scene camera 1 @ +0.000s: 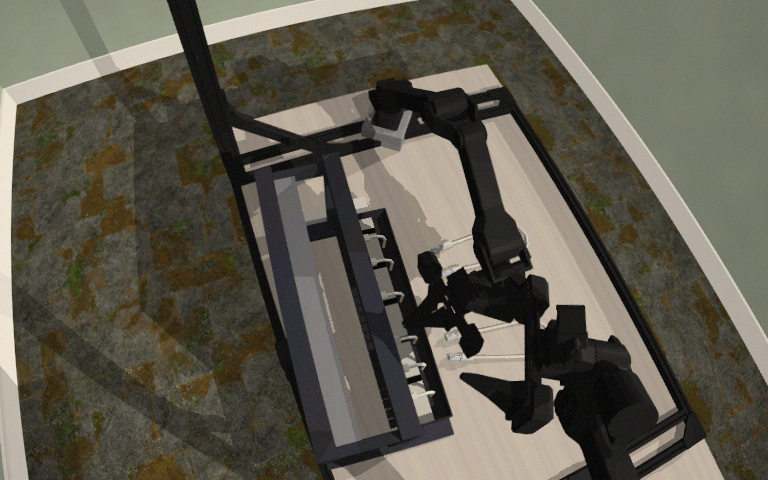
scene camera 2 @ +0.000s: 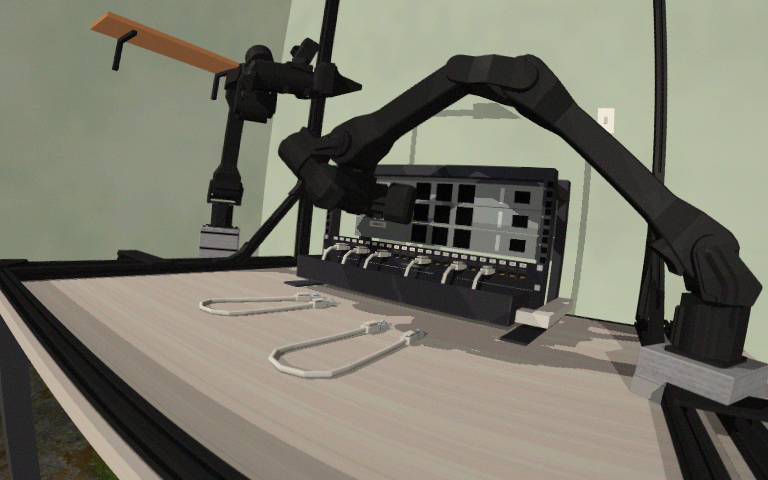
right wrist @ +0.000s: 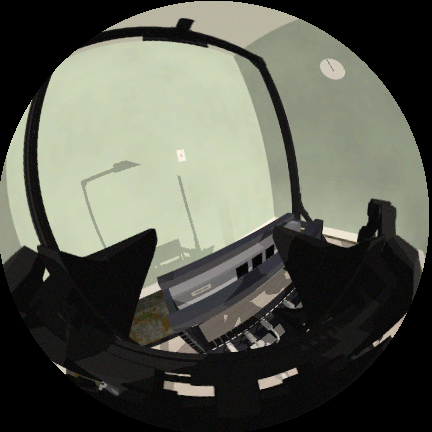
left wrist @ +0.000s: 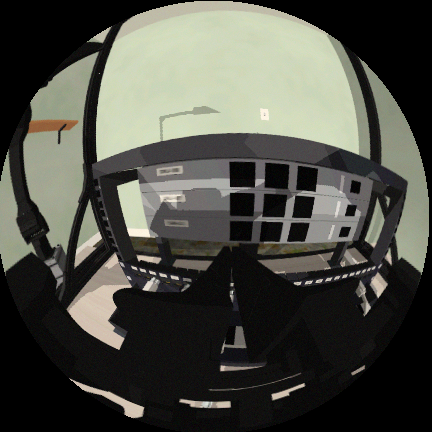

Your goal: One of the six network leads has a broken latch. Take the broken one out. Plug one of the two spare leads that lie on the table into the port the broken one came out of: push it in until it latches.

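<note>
Six pale leads are plugged in a row along the rack's low port panel; one is the lead (scene camera 1: 391, 262) (scene camera 2: 485, 270), another the lead (scene camera 1: 421, 365) (scene camera 2: 456, 264). I cannot tell which latch is broken. Two looped spare leads lie on the table: a nearer one (scene camera 2: 305, 374) (scene camera 1: 457, 241) and a farther one (scene camera 2: 229, 313) (scene camera 1: 492, 357). My left gripper (scene camera 1: 408, 322) (left wrist: 229, 251) is shut, its tips by the row between the third and fourth leads; a pale sliver shows between its fingers, nothing clearly held. My right gripper (right wrist: 215, 233) (scene camera 2: 357, 86) is open and empty, high up.
The dark rack (scene camera 1: 365, 283) (scene camera 2: 470, 172) (left wrist: 240, 146) holds grey servers above the ports. A dark tray (scene camera 2: 441, 304) runs in front of the plugged leads. A pale block (scene camera 2: 540, 315) sits at the tray's right end in scene camera 2. The left forearm crosses over the spare leads in scene camera 1.
</note>
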